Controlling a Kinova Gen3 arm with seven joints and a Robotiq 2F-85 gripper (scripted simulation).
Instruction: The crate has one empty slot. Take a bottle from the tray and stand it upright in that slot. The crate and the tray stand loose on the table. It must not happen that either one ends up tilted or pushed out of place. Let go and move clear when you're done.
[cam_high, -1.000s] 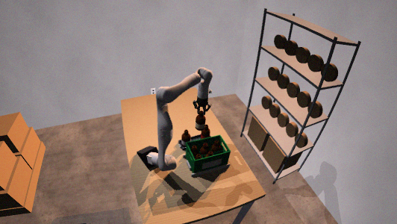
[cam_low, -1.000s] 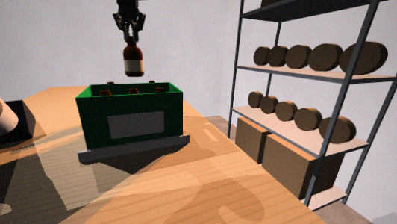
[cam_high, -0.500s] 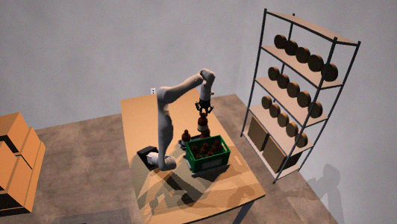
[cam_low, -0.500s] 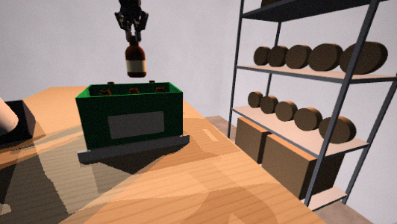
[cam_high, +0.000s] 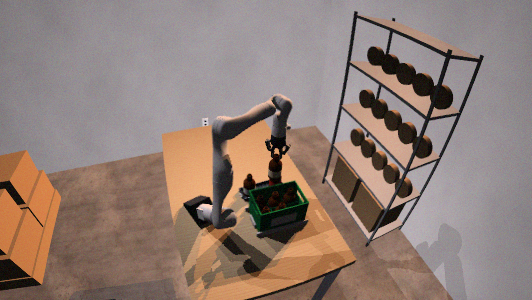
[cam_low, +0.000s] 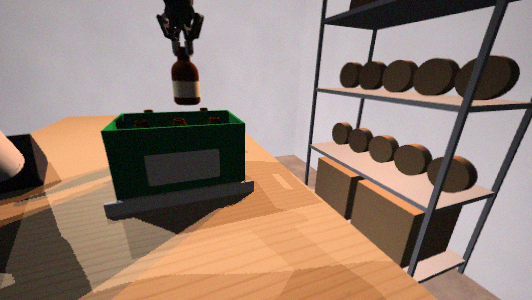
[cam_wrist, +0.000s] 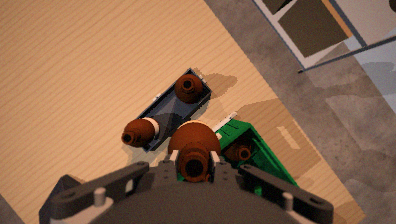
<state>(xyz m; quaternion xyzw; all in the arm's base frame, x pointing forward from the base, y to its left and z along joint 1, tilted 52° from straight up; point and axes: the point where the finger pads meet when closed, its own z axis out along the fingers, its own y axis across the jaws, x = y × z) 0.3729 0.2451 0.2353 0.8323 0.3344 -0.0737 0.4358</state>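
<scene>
Right now my hand is 7 cm above the brown bottle. From my hand the other things lie so: green crate 25 cm below, 14 cm to the right, 5 cm behind; dark tray 33 cm below, 9 cm to the left, 1 cm behind.
</scene>
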